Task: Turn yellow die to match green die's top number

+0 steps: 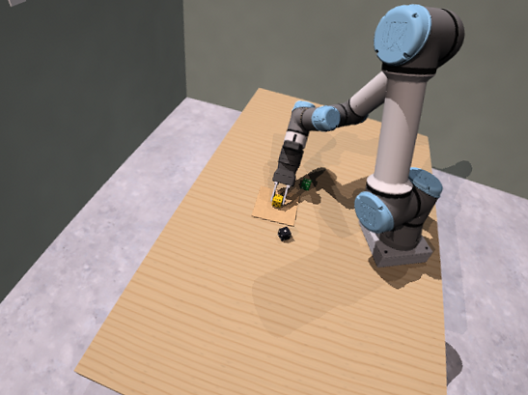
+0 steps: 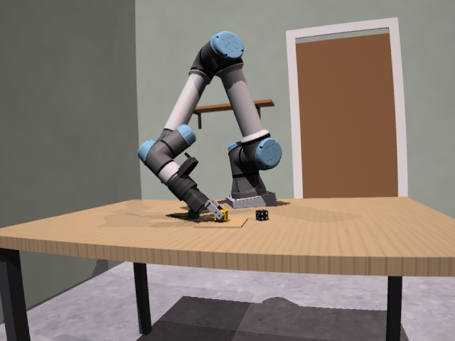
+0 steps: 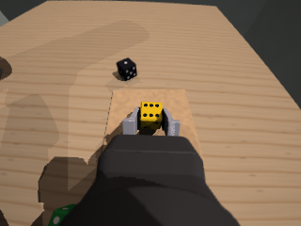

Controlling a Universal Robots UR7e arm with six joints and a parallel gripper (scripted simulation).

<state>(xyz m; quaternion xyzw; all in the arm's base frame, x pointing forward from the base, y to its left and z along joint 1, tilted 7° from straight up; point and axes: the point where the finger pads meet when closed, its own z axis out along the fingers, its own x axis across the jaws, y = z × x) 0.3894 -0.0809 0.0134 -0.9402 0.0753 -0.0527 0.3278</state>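
Right now the tan mat is 1 cm to the left of my hand and 3 cm below it. The rest, counted from my hand: green die 10 cm behind, 10 cm to the right, 2 cm below; then yellow die 1 cm to the left, 1 cm below; then black die 3 cm behind, 13 cm to the left, 2 cm below.
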